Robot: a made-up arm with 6 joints. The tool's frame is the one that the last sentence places.
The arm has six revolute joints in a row. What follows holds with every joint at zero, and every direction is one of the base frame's. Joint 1 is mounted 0.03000 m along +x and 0.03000 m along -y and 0.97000 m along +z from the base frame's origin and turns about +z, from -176.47 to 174.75 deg. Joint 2 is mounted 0.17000 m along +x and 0.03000 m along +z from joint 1 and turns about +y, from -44.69 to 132.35 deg. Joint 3 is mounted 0.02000 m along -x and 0.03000 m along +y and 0.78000 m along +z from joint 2 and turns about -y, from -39.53 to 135.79 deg. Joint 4 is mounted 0.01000 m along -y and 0.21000 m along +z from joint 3 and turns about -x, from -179.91 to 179.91 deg. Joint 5 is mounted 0.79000 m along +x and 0.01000 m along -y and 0.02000 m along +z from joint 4 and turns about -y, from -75.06 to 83.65 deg. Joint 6 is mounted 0.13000 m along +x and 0.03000 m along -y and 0.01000 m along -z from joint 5 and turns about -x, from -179.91 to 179.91 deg. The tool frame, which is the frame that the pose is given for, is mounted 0.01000 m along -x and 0.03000 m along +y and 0.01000 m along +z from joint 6; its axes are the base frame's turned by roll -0.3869, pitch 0.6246 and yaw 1.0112 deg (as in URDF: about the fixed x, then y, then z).
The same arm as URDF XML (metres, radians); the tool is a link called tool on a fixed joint. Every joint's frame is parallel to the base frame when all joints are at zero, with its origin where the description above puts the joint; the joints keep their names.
<robot name="arm">
<joint name="tool_joint" type="fixed"><parent link="link6"/><child link="tool"/><origin xyz="-0.01 0.03 0.01" rpy="-0.0068 0.0109 0.0176"/></joint>
<joint name="joint 6" type="revolute"><parent link="link5"/><child link="link6"/><origin xyz="0.13 -0.03 -0.01"/><axis xyz="-1 0 0"/><limit lower="-3.14" upper="3.14"/></joint>
<joint name="joint 5" type="revolute"><parent link="link4"/><child link="link5"/><origin xyz="0.79 -0.01 0.02"/><axis xyz="0 -1 0"/><limit lower="-1.31" upper="1.46"/></joint>
<joint name="joint 4" type="revolute"><parent link="link3"/><child link="link4"/><origin xyz="0 -0.01 0.21"/><axis xyz="-1 0 0"/><limit lower="-3.14" upper="3.14"/></joint>
<joint name="joint 3" type="revolute"><parent link="link2"/><child link="link3"/><origin xyz="-0.02 0.03 0.78"/><axis xyz="0 -1 0"/><limit lower="-0.6899" upper="2.37"/></joint>
<joint name="joint 2" type="revolute"><parent link="link1"/><child link="link2"/><origin xyz="0.17 0 0.03"/><axis xyz="0 1 0"/><limit lower="-0.78" upper="2.3099"/></joint>
<joint name="joint 1" type="revolute"><parent link="base_link"/><child link="link1"/><origin xyz="0.03 -0.03 0.97"/><axis xyz="0 0 1"/><limit lower="-3.08" upper="3.05"/></joint>
<link name="base_link"/>
<link name="link1"/>
<link name="link2"/>
<link name="link3"/>
<link name="link4"/>
<link name="link5"/>
<link name="link6"/>
<link name="tool"/>
</robot>

